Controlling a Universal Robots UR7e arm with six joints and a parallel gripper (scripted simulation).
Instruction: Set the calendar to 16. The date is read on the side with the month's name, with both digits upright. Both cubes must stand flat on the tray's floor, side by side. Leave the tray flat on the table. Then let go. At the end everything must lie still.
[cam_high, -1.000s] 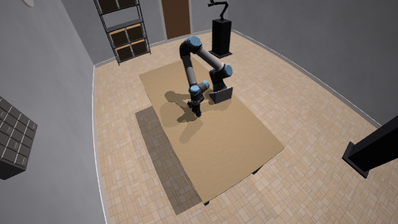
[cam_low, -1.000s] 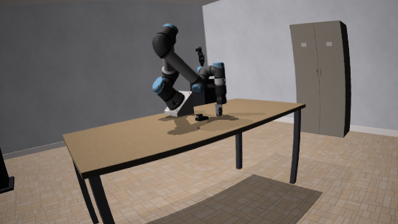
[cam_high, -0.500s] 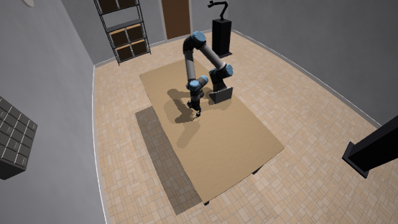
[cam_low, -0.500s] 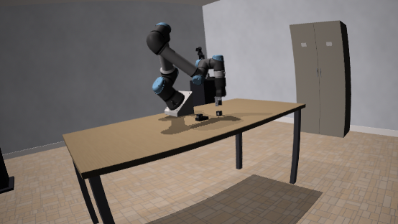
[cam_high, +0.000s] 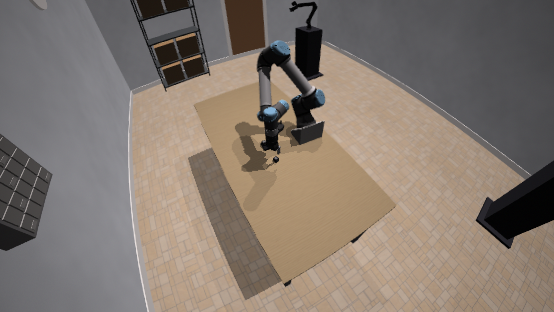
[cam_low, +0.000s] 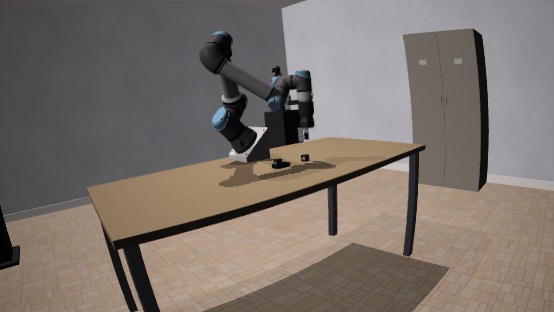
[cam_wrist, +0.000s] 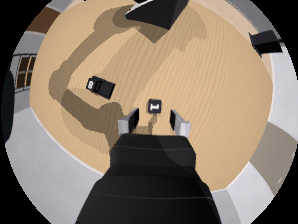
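The black date cube is 100 mm below my hand. Also, from my hand: dark calendar tray: 160 mm to the right, 110 mm below, 10 mm behind.
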